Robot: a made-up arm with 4 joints.
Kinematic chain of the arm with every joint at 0, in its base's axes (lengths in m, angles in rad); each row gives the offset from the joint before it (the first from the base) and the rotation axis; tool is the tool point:
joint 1: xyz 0 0 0.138 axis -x
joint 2: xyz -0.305 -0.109 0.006 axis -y
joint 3: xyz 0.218 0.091 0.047 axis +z
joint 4: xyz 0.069 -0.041 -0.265 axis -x
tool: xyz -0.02 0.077 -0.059
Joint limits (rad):
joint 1: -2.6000..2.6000
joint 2: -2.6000..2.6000
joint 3: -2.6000..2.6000
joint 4: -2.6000..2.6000
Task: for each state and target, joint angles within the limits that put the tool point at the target. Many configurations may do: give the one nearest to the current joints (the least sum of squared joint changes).
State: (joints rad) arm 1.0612 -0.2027 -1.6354 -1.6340
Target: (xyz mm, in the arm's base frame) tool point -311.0 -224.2 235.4
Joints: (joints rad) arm 1.7102 -1.0351 -1.7706 -1.8298
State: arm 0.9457 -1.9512 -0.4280 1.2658
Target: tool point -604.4 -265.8 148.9
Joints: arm 1.1822 -1.5435 -0.3116 1.3500
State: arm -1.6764 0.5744 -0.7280 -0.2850
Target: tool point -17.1 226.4 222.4
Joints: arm -1.9426 0.0021 -0.6027 -0.3373
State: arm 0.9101 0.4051 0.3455 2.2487
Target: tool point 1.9 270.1 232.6
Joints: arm 1.5919 1.2795 0.6331 2.4805
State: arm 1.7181 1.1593 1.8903 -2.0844
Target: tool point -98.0 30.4 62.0
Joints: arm 2.5975 0.9623 2.6000 -1.8675
